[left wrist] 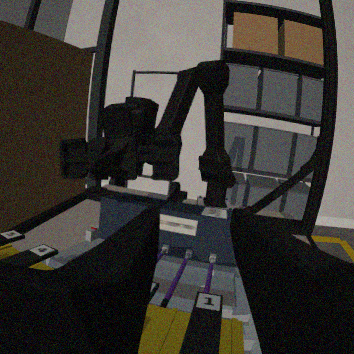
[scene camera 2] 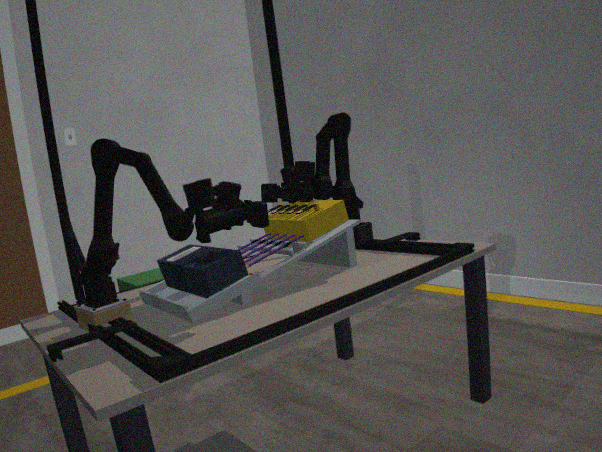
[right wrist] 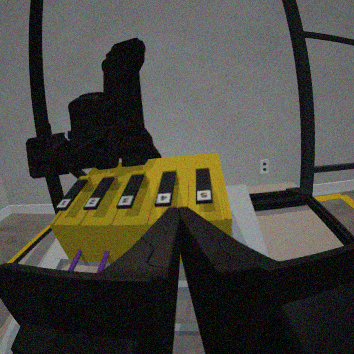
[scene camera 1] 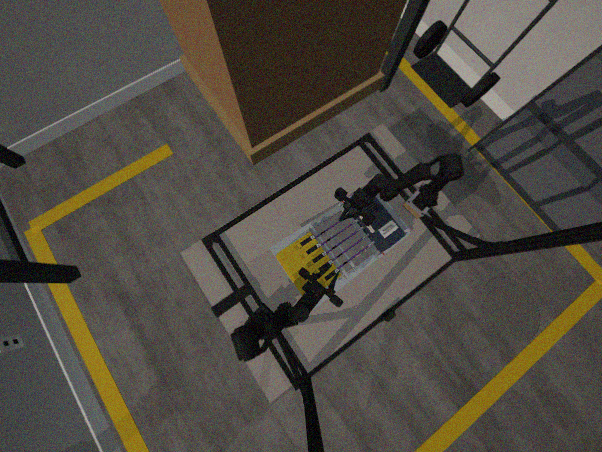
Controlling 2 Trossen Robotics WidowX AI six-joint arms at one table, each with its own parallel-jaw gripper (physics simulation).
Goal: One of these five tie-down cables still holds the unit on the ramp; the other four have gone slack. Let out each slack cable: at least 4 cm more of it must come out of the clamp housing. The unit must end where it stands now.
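The yellow clamp housing (scene camera 1: 289, 257) (scene camera 2: 307, 227) (right wrist: 100, 235) sits on the upper ramp (scene camera 2: 192, 306). The dark blue unit (scene camera 2: 205, 272) (left wrist: 217, 237) stands lower, joined by purple cables (scene camera 1: 345, 244) (left wrist: 176, 284) (right wrist: 103, 260). Which are slack I cannot tell. Black levers numbered 1 to 5 lie along the housing top. My left gripper (left wrist: 195, 216) is partly open and empty, low over the housing's lever 1 (left wrist: 202, 320) (right wrist: 75, 192), which shows between its fingers in the left wrist view. My right gripper (right wrist: 177, 216) is shut and empty, in front of levers 4 (right wrist: 166, 186) and 5 (right wrist: 202, 181); it hides several cables.
A black frame (scene camera 2: 310, 310) runs around the table top. A green object (scene camera 2: 140, 279) lies behind the unit. Both arms reach in over the ramp from opposite ends. A large brown cabinet (scene camera 1: 300, 75) stands beyond the table, and a shelf rack (left wrist: 272, 56) stands behind the right arm.
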